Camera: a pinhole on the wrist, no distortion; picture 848 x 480 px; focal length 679.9 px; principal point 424.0 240.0 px. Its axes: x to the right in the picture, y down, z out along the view. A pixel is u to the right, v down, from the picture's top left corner.
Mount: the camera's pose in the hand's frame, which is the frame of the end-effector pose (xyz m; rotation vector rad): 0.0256 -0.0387 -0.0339 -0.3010 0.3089 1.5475
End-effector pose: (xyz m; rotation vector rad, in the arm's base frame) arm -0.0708 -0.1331 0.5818 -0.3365 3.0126 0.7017
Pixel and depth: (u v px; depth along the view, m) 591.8 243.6 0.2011
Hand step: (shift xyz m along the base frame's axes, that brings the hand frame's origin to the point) -0.0457 0.1265 -0.0856
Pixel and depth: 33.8 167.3 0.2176
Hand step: -0.0374 0.0215 -0.2278
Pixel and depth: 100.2 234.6 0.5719
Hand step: -0.0279 0.1919 -0.5720
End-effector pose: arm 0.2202 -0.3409 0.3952 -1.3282 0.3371 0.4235
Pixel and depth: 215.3 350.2 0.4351
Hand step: -0.0403 0.4062 0.1063
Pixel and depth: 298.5 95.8 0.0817
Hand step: 0.0483 0.0468 0.0083
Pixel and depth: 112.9 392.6 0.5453
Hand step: -0.0544 0.5317 0.2174
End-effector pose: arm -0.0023 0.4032 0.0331 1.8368 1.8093 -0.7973
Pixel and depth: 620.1 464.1 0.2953
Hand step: 0.1333 -0.1981 -0.1190
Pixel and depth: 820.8 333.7 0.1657
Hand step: 0.1051 -0.0581 -0.0733
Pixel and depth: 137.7 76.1 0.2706
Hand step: -0.0683 -0.1031 -0.2495
